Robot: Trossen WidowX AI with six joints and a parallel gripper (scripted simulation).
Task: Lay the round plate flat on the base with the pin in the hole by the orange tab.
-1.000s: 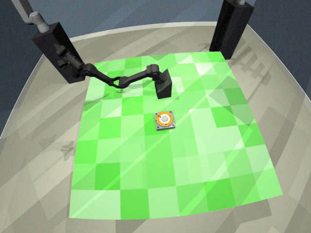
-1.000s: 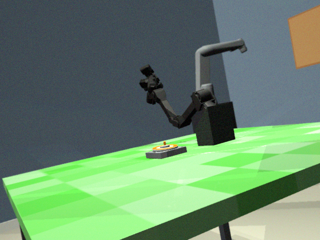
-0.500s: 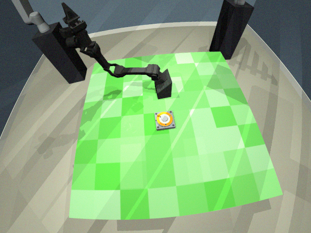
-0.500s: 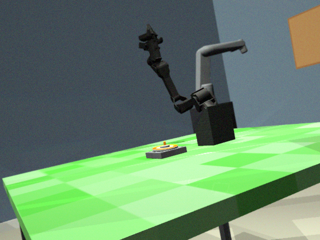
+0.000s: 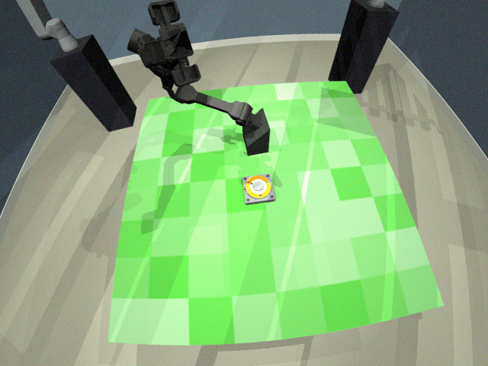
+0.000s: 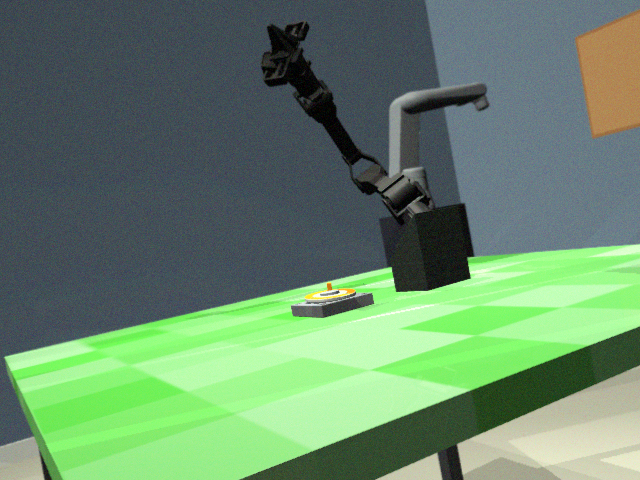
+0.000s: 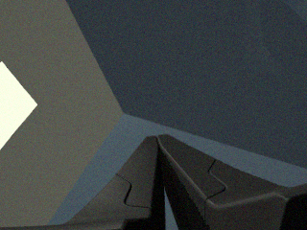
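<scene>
My gripper tip is 62 cm above the grey square base, 13 cm to the right of it and 6 cm short of it.
</scene>
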